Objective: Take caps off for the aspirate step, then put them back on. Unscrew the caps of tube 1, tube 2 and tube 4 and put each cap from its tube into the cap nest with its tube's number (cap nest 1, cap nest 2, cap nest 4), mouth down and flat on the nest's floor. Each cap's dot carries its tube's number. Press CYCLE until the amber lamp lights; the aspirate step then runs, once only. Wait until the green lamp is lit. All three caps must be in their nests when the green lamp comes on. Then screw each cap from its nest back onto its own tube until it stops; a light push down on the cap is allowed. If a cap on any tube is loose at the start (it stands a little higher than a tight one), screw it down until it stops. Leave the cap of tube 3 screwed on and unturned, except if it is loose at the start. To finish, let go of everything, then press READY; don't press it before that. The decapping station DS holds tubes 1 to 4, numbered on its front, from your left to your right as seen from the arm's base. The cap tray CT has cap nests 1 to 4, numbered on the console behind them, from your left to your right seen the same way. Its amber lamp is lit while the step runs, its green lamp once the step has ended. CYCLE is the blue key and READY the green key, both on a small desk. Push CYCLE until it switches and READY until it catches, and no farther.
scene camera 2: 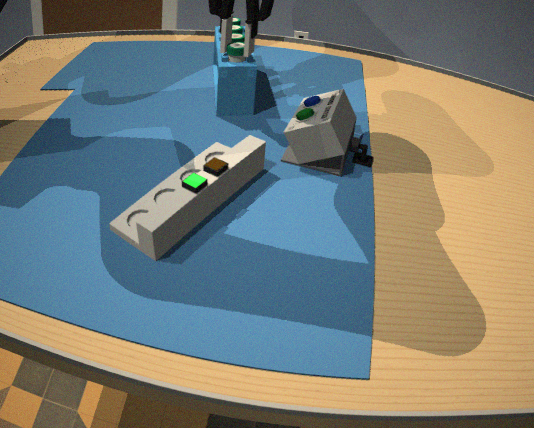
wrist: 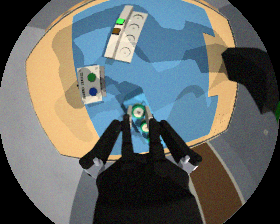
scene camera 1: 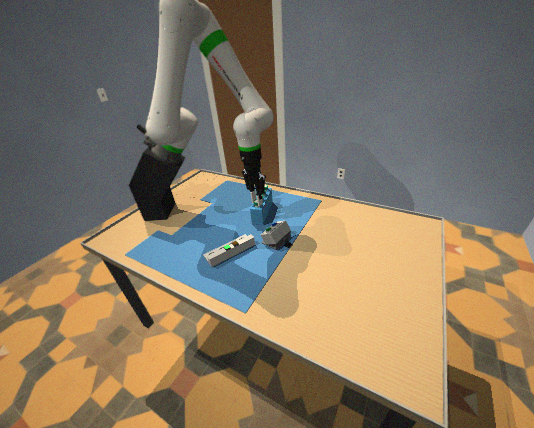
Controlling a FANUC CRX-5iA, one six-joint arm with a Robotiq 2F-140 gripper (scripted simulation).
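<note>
Pictured: my gripper, a grey key desk.
</note>
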